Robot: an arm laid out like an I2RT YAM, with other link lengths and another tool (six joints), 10 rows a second.
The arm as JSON. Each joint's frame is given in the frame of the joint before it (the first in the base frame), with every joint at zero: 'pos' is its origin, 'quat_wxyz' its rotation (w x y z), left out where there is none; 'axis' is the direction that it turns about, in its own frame. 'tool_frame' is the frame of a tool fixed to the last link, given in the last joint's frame.
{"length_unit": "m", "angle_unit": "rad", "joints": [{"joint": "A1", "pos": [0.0, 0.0, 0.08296], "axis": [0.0, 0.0, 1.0]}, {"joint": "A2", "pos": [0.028, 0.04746, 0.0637], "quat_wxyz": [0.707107, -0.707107, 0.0, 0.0], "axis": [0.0, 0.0, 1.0]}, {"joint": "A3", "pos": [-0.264, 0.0, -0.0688], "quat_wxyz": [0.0, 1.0, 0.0, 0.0], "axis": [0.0, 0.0, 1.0]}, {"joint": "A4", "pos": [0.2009, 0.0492, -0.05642], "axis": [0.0, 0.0, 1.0]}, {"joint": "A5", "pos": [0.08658, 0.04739, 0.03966], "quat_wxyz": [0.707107, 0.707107, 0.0, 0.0], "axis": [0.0, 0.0, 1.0]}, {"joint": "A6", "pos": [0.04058, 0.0, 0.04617], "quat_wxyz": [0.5, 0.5, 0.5, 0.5], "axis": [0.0, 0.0, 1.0]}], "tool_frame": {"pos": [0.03, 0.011, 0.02], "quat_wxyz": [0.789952, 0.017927, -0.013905, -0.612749]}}
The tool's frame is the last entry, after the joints.
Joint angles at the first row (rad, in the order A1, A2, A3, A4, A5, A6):
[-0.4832, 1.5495, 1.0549, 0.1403, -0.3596, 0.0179]
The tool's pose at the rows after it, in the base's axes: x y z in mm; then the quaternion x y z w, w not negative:
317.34 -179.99 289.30 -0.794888 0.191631 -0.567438 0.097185
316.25 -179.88 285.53 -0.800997 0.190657 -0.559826 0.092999
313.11 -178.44 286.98 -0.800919 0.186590 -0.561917 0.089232
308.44 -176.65 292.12 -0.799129 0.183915 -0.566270 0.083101
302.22 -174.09 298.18 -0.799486 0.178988 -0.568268 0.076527
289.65 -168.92 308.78 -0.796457 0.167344 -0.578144 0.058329
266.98 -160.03 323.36 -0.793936 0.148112 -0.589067 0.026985
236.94 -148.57 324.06 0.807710 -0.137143 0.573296 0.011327
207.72 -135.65 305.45 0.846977 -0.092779 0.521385 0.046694
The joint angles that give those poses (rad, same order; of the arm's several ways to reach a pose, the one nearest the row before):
[-0.4824, 1.5645, 1.0580, 0.1210, -0.3459, 0.0028]
[-0.4821, 1.5666, 1.0533, 0.1077, -0.3405, -0.0119]
[-0.4820, 1.5512, 1.0409, 0.1092, -0.3387, -0.0212]
[-0.4821, 1.5258, 1.0339, 0.1013, -0.3314, -0.0286]
[-0.4825, 1.4935, 1.0295, 0.0777, -0.3266, -0.0429]
[-0.4820, 1.4286, 1.0049, 0.0616, -0.3096, -0.0738]
[-0.4833, 1.3186, 0.9654, 0.0200, -0.2826, -0.1317]
[-0.4833, 1.1937, 0.9041, -0.0765, -0.2317, -0.2072]
[-0.4847, 1.0831, 0.8172, -0.2148, -0.2096, -0.3626]

